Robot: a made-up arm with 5 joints. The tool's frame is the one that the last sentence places.
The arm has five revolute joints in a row. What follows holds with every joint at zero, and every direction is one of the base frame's. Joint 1 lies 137 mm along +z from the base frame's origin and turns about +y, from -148.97 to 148.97 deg. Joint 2 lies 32 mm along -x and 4 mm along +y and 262 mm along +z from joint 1 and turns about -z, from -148.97 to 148.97 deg. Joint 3 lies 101 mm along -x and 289 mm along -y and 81 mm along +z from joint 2 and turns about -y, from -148.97 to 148.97 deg. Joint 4 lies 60 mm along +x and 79 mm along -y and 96 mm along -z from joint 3 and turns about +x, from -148.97 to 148.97 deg. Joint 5 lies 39 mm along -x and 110 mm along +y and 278 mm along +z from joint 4 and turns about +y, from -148.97 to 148.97 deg. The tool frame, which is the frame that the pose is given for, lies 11 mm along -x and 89 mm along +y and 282 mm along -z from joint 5; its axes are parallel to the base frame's.
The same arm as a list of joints. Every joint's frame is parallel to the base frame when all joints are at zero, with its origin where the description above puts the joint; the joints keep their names.
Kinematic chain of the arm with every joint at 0, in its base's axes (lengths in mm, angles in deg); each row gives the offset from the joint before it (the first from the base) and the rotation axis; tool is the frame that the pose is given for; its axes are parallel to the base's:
joint 1: xyz 0 0 137 axis +y
joint 2: xyz -32 4 262 axis -z
joint 3: xyz -101 -289 81 axis -y
joint 4: xyz 60 -79 -96 axis +x
joint 5: xyz -39 110 278 axis +y
tool: xyz -11 89 -282
Joint limits (deg, base to tool): -148.97..148.97 -148.97..148.97 -148.97..148.97 -148.97..148.97 -148.97..148.97

